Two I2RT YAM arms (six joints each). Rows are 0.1 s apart.
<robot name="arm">
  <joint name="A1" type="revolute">
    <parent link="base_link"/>
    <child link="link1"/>
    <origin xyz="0 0 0.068" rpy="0 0 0"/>
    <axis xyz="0 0 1"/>
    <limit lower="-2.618" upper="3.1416"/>
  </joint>
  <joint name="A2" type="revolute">
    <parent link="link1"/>
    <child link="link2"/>
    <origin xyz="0.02 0.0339 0.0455" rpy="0 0 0"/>
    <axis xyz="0 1 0"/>
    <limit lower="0" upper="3.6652"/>
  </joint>
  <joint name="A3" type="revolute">
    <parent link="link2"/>
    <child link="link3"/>
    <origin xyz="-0.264 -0.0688 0" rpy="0 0 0"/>
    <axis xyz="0 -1 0"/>
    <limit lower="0" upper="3.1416"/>
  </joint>
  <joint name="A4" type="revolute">
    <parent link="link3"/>
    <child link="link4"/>
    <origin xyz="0.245 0.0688 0.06" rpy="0 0 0"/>
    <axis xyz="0 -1 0"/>
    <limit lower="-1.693" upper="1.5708"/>
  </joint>
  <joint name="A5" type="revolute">
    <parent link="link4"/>
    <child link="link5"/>
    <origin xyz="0.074 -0.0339 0.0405" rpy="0 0 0"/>
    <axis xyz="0 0 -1"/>
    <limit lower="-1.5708" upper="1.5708"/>
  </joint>
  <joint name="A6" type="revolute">
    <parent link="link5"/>
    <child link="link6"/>
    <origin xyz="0.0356 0 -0.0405" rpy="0 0 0"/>
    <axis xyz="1 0 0"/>
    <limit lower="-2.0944" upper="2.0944"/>
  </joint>
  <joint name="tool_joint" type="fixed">
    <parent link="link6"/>
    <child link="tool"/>
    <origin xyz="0 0 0" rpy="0 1.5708 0"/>
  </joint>
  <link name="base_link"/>
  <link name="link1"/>
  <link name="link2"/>
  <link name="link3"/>
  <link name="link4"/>
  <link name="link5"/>
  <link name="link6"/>
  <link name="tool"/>
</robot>
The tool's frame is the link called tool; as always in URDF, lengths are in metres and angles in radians.
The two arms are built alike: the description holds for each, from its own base.
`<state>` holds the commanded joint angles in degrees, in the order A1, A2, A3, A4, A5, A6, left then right.
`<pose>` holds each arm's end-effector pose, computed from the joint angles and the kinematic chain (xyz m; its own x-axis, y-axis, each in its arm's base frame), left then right.
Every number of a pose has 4 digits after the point.
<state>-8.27 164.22 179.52 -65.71 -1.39 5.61 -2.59 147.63 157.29 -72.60 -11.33 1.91</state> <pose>0.5586 -0.0803 0.2234 -0.7464 0.2072 -0.6324 0.2024 0.9759 0.0809 0.5238 -0.0167 0.2581 -0.8906 0.0730 -0.4488 -0.0153 0.9817 0.1900</pose>
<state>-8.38 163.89 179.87 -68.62 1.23 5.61 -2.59 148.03 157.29 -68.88 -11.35 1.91</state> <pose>0.5531 -0.0822 0.2248 -0.7671 0.2118 -0.6056 0.2347 0.9711 0.0423 0.5310 -0.0170 0.2580 -0.8632 0.0718 -0.4998 -0.0264 0.9821 0.1865</pose>
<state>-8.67 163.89 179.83 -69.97 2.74 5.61 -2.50 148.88 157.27 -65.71 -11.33 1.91</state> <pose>0.5505 -0.0857 0.2231 -0.7788 0.2175 -0.5883 0.2557 0.9666 0.0189 0.5382 -0.0165 0.2534 -0.8425 0.0695 -0.5341 -0.0351 0.9824 0.1833</pose>
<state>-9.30 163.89 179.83 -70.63 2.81 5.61 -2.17 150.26 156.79 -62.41 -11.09 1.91</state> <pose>0.5485 -0.0916 0.2223 -0.7829 0.2272 -0.5791 0.2672 0.9635 0.0167 0.5468 -0.0139 0.2418 -0.8292 0.0641 -0.5553 -0.0430 0.9831 0.1778</pose>
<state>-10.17 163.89 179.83 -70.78 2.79 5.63 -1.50 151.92 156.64 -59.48 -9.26 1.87</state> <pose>0.5468 -0.0998 0.2222 -0.7808 0.2396 -0.5770 0.2819 0.9593 0.0169 0.5551 -0.0088 0.2286 -0.8182 0.0536 -0.5724 -0.0403 0.9878 0.1502</pose>
